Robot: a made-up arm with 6 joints. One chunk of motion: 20 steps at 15 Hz.
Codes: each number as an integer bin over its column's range. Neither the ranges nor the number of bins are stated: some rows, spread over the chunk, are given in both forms.
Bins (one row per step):
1: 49 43 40 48 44 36
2: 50 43 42 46 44 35
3: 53 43 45 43 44 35
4: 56 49 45 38 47 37
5: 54 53 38 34 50 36
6: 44 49 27 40 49 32
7: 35 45 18 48 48 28
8: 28 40 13 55 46 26
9: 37 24 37 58 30 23
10: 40 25 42 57 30 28
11: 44 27 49 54 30 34
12: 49 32 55 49 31 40
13: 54 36 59 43 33 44
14: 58 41 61 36 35 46
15: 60 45 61 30 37 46
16: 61 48 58 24 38 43
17: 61 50 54 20 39 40
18: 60 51 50 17 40 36
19: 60 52 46 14 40 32
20: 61 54 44 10 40 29
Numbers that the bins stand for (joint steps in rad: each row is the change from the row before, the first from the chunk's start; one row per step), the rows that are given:
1: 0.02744 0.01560 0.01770 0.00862 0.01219 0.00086
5: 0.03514 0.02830 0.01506 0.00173 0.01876 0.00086
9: 0.00897 -0.00852 0.01375 0.01354 -0.00314 -0.01029
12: 0.02744 0.00163 0.03746 0.00911 -0.00205 0.00429
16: 0.04592 0.02195 0.04141 -0.00319 0.00562 0.00686
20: 0.04592 0.02957 0.02297 -0.01008 0.00781 -0.00514
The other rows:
2: 0.02898 0.01560 0.02033 0.00763 0.01219 0.00000
3: 0.03360 0.01560 0.02429 0.00616 0.01219 0.00000
4: 0.03822 0.02322 0.02429 0.00370 0.01548 0.00171
6: 0.01975 0.02322 0.00057 0.00468 0.01767 -0.00257
7: 0.00589 0.01814 -0.01129 0.00862 0.01657 -0.00600
8: -0.00489 0.01179 -0.01787 0.01206 0.01438 -0.00771
10: 0.01359 -0.00725 0.02033 0.01305 -0.00314 -0.00600
11: 0.01975 -0.00471 0.02956 0.01157 -0.00314 -0.00086
13: 0.03514 0.00671 0.04273 0.00616 0.00014 0.00771
14: 0.04130 0.01306 0.04537 0.00271 0.00233 0.00943
15: 0.04438 0.01814 0.04537 -0.00024 0.00452 0.00943
17: 0.04592 0.02449 0.03614 -0.00516 0.00671 0.00429
18: 0.04438 0.02576 0.03087 -0.00663 0.00781 0.00086
19: 0.04438 0.02703 0.02560 -0.00811 0.00781 -0.00257

